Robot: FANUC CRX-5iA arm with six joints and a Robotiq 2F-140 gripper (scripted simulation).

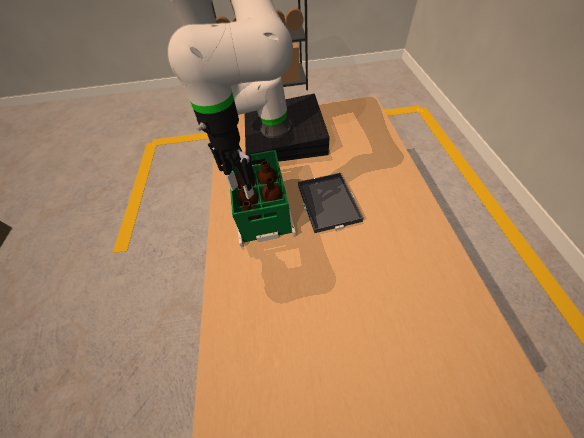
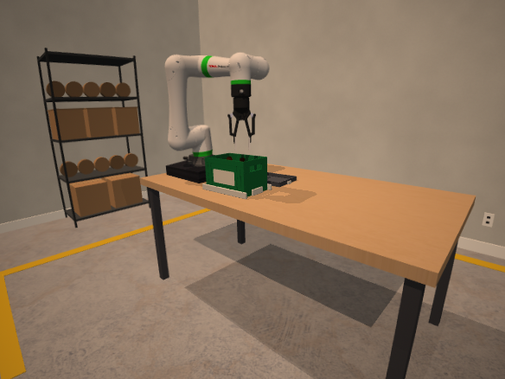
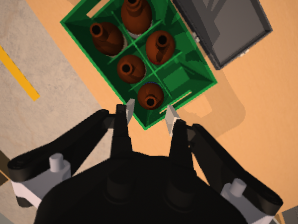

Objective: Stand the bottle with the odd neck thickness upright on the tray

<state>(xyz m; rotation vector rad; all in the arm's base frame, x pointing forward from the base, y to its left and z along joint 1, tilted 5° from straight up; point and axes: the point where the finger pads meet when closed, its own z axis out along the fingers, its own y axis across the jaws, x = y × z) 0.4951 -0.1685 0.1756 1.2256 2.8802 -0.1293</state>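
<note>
My gripper is now 9 cm past the green crate, 5 cm to the right of it and 17 cm above it. From my hand the other things lie so: dark grey tray: 6 cm behind, 31 cm to the left, 24 cm below; glass bottle: 18 cm behind, 9 cm to the left, 16 cm below.
</note>
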